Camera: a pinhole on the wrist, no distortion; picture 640 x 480 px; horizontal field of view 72.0 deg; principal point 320.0 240.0 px. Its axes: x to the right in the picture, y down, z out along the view. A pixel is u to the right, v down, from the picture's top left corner.
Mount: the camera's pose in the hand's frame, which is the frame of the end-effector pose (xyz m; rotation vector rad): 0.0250 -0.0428 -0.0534 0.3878 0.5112 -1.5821
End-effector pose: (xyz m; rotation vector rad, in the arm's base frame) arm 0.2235 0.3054 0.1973 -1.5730 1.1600 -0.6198
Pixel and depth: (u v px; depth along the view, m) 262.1 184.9 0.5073
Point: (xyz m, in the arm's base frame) 0.6647 0.4855 0.3029
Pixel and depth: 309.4 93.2 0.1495
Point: 0.3268 0.3527 0.2847
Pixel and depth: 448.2 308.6 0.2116
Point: 0.4006 0.2832 0.3532
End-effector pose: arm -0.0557 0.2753 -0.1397 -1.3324 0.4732 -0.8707
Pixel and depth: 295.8 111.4 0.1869
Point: -0.0184 0.3617 0.0093
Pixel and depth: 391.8 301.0 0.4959
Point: 0.1436 0.3860 0.3128
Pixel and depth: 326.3 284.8 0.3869
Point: 0.1231 0.3778 0.1790
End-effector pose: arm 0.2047 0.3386 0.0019 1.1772 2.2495 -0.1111
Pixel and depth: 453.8 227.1 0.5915
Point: -0.0425 -0.0672 -0.3974
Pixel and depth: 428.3 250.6 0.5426
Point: -0.0150 0.0004 -0.3861
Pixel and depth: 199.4 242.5 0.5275
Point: 0.2310 0.1090 -0.4582
